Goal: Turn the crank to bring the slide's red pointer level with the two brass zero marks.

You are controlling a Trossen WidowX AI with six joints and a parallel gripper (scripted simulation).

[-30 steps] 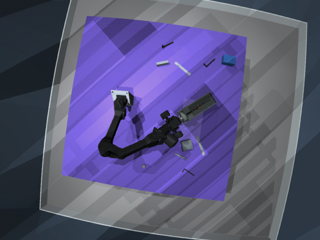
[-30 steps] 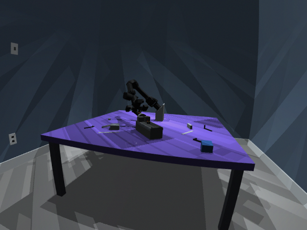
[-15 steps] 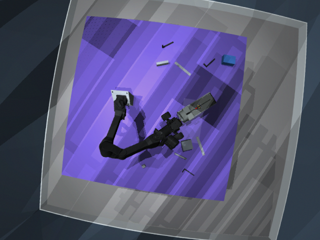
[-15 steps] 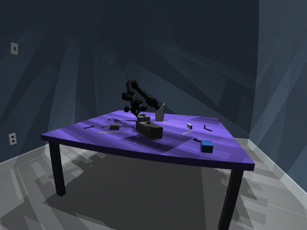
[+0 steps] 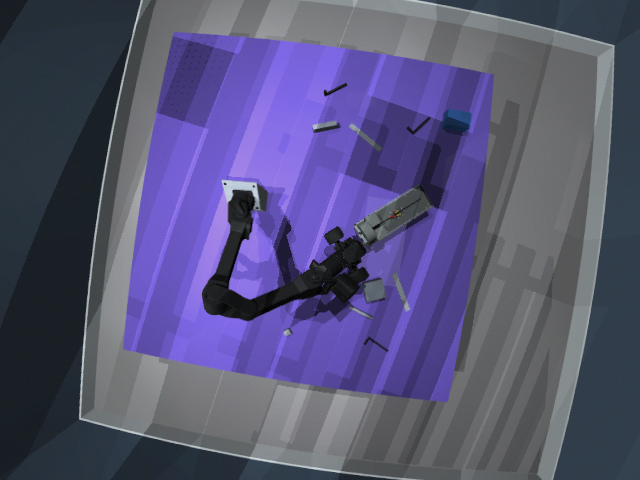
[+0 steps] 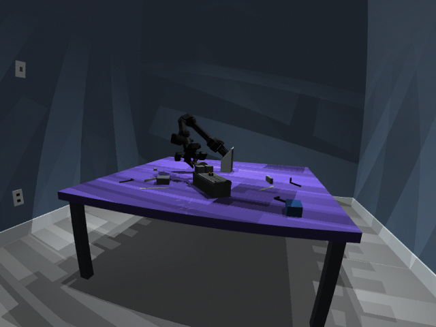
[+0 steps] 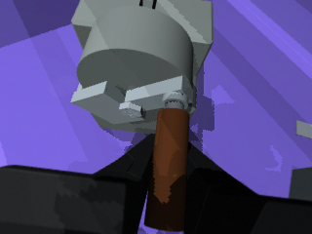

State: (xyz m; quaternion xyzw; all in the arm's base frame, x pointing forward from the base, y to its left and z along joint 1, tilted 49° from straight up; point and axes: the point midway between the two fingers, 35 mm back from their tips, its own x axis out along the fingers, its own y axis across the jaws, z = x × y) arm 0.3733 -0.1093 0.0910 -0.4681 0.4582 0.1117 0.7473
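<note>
The red pointer is 10 cm to the left of my gripper tip and 10 cm ahead of it. Also, from my gripper tip: dark L-shaped key: 36 cm to the right, 9 cm ahead, 8 cm below; then brown crank handle: 3 cm above, 1 cm to the right, 1 cm behind; then grey block: 16 cm to the right, 7 cm ahead, 6 cm below.
</note>
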